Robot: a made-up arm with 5 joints.
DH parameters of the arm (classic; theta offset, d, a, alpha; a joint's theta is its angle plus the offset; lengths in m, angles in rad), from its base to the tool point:
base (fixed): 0 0 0.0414 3.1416
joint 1: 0 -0.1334 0.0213 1.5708
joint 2: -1.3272 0 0.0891 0
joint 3: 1.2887 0 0.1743 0
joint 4: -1.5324 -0.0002 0 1.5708
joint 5: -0.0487 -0.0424 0 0
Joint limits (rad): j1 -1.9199..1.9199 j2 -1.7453..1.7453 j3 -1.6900..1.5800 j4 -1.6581..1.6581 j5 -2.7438..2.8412
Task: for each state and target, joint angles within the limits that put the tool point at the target. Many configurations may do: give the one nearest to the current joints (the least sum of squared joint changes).
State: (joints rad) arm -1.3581 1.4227 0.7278 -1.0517 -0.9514
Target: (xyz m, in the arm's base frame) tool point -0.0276 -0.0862 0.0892
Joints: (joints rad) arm -0.8940 1.7453 1.4836 -0.4876 -0.9514
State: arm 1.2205 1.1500 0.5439 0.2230 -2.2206
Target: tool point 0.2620 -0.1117 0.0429
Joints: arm 0.4679 0.6292 0.1258 0.1478 -2.2206
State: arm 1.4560 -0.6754 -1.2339 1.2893 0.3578
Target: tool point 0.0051 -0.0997 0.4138
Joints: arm 1.9181 -0.1309 -1.1790 0.7683 0.3578
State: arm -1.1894 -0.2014 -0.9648 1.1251 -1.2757
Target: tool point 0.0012 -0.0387 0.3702
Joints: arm -0.7628 -1.0251 -0.8337 1.6581 -1.2757
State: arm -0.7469 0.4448 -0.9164 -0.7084 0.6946
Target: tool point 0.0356 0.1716 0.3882
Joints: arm -1.6058 0.2248 -1.0541 -0.8008 0.6946
